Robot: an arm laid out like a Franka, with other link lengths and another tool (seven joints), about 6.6 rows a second.
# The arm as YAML. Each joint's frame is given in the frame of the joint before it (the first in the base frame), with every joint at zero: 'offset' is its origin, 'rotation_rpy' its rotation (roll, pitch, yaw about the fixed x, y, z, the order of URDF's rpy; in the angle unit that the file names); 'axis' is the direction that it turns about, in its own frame. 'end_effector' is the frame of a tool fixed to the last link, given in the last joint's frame.
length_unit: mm
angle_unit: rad
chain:
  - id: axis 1
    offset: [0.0, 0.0, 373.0]
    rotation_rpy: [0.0, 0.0, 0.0]
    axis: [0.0, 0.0, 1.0]
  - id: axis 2
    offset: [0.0, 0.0, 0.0]
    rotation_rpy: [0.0, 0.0, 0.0]
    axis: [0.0, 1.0, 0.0]
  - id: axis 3
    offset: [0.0, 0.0, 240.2]
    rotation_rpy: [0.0, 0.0, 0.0]
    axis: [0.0, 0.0, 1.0]
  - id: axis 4
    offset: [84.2, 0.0, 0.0]
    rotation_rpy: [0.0, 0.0, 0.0]
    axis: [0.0, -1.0, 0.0]
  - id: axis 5
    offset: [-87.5, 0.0, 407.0]
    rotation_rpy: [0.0, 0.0, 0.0]
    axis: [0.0, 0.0, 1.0]
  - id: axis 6
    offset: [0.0, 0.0, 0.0]
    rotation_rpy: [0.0, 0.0, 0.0]
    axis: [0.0, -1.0, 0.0]
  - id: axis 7
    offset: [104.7, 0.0, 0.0]
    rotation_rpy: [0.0, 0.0, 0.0]
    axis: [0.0, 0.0, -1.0]
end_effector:
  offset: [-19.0, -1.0, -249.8]
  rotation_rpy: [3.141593, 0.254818, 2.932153]
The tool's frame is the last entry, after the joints.
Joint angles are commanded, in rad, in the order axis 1, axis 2, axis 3, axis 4, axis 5, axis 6, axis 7. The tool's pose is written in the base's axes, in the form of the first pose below.
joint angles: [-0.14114, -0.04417, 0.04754, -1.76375, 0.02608, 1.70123, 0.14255]
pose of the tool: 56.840 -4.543 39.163 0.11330 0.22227 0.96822 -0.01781
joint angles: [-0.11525, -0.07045, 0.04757, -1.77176, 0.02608, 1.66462, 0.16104]
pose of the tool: 55.788 -2.944 39.960 0.10425 0.21809 0.97015 -0.01948
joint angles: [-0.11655, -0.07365, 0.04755, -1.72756, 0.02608, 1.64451, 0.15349]
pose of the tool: 56.183 -3.046 42.162 0.11779 0.21492 0.96935 -0.01701
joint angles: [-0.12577, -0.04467, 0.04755, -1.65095, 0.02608, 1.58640, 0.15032]
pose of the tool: 56.296 -3.565 43.836 0.11255 0.21714 0.96948 -0.01727
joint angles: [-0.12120, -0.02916, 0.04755, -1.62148, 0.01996, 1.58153, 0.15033]
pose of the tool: 56.798 -3.498 44.362 0.11746 0.21450 0.96945 -0.01899
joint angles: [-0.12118, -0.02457, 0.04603, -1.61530, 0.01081, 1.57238, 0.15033]
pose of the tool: 56.685 -3.804 44.325 0.11436 0.21450 0.96971 -0.02396
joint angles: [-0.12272, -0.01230, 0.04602, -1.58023, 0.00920, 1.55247, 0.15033]
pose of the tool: 56.853 -3.947 45.181 0.11585 0.21510 0.96939 -0.02435
